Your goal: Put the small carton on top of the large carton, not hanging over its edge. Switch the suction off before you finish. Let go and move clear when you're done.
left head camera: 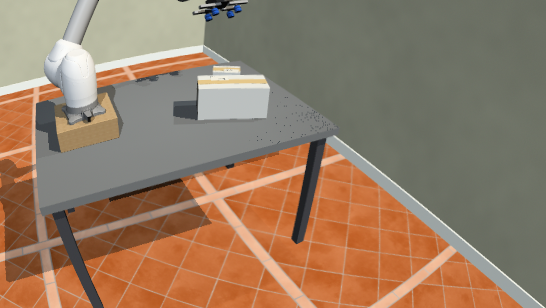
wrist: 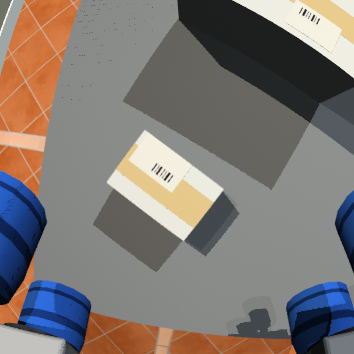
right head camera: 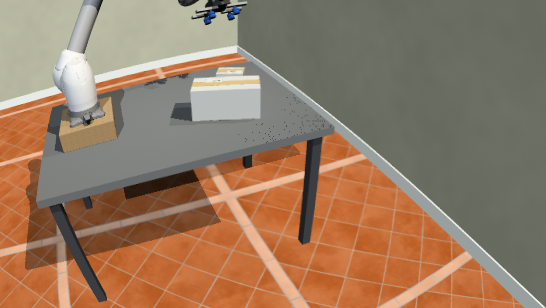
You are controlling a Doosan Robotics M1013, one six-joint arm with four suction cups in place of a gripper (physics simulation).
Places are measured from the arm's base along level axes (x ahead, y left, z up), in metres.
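Pixels of known places: hand, tool point: point(left head camera: 223, 15) point(wrist: 190, 271) point(right head camera: 222, 18); arm's base, link origin: point(left head camera: 83, 111) point(right head camera: 85, 114).
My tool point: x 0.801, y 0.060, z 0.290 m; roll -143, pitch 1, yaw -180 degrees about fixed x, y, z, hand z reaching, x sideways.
Ahead of a thing's pixels: the offset from my tool point to its middle. Level surfaces: height alone.
The small carton {dy -0.014, dx +0.037, dz -0.348 m} point(left head camera: 226, 70) point(right head camera: 230, 71) point(wrist: 165, 185) is white with a tan tape band and a barcode label on top. It rests on the table, behind the large carton in both head views and near the middle of the wrist view. The large carton {dy -0.307, dx -0.151, dz -0.311 m} point(left head camera: 232, 101) point(right head camera: 226, 104) point(wrist: 270, 47) is white with a tan band and stands apart from it; the wrist view shows part of it at the upper right. My gripper point(left head camera: 223, 12) point(right head camera: 221, 15) point(wrist: 186, 272), with four blue suction cups, is high above the table and holds nothing. The large carton hides the small carton's lower part in the head views.
The grey table {dz -0.386 m} point(left head camera: 150, 145) point(right head camera: 150, 145) point(wrist: 260, 230) carries both cartons. My arm's base stands on a wooden block point(left head camera: 90, 136) point(right head camera: 90, 136) at the table's left. A dark grey wall point(left head camera: 400, 100) point(right head camera: 400, 100) rises beyond the table's right side.
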